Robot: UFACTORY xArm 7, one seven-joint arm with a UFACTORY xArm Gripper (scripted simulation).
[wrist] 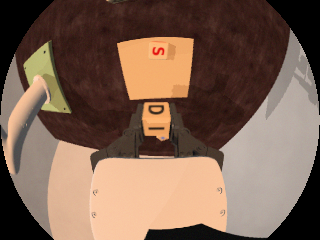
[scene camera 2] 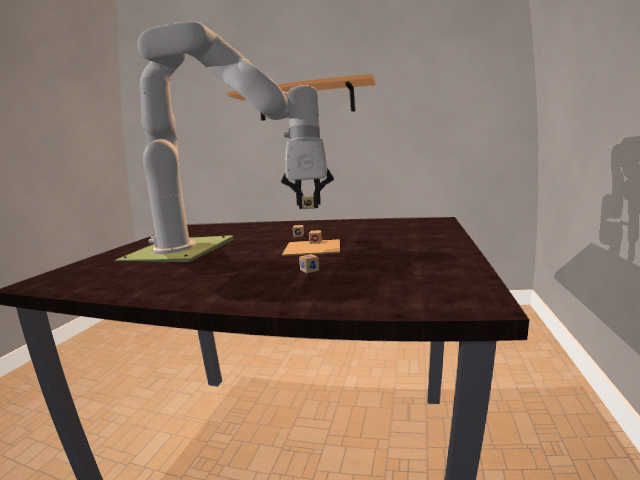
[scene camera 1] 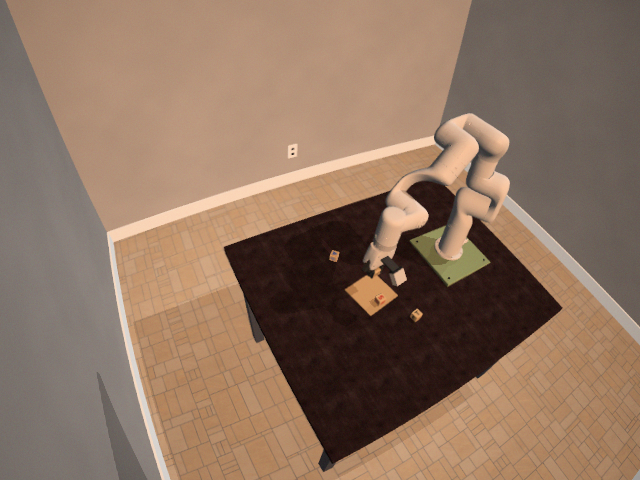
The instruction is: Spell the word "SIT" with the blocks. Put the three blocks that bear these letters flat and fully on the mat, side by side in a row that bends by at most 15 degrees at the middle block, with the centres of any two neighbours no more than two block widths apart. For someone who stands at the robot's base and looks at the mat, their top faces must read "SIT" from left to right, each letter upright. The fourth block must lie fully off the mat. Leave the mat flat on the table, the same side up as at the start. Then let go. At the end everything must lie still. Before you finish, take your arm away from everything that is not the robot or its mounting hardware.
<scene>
In view: the gripper (scene camera 2: 309, 208) and a tan mat (scene camera 1: 364, 291).
The tan mat also shows in the wrist view (wrist: 144, 78) and in scene camera 2 (scene camera 2: 326, 246). The gripper is seen too in the wrist view (wrist: 156, 111) and in scene camera 1 (scene camera 1: 373, 273).
</scene>
